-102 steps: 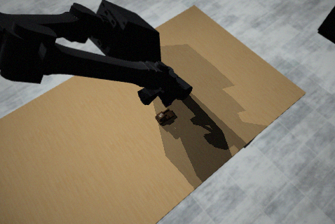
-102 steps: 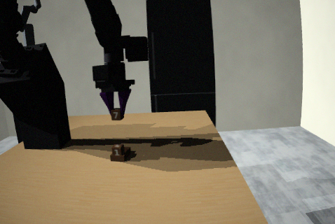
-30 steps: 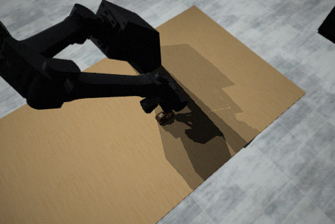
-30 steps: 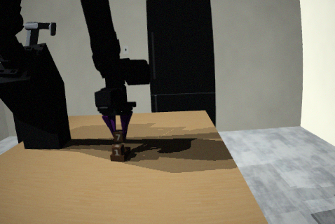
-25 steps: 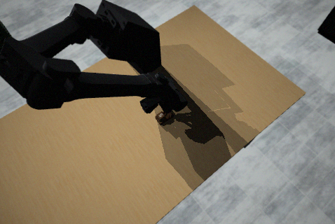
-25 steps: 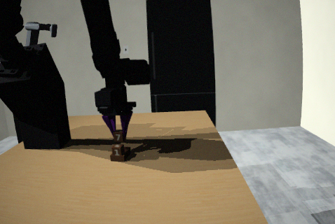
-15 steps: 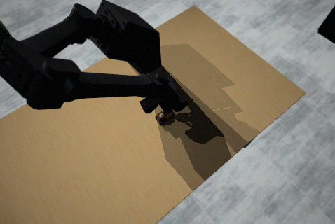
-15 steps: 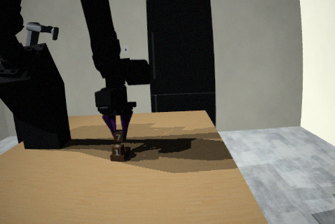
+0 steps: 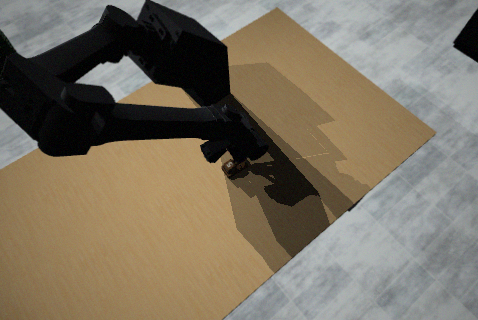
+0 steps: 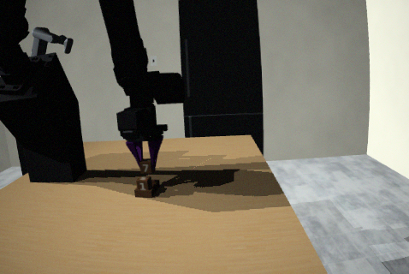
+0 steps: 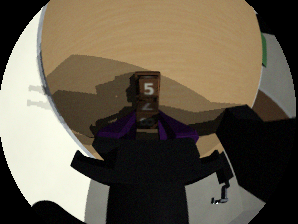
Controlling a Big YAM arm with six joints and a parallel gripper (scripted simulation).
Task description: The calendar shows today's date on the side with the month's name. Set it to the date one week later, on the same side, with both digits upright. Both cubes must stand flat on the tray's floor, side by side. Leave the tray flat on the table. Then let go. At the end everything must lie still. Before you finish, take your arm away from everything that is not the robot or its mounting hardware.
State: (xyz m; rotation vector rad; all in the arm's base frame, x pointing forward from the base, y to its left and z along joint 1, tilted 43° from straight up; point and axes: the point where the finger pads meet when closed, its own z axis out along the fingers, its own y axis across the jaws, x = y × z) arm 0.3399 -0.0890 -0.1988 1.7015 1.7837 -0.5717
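My gripper is now 2 cm to the left of the brown tray and 5 cm above it.
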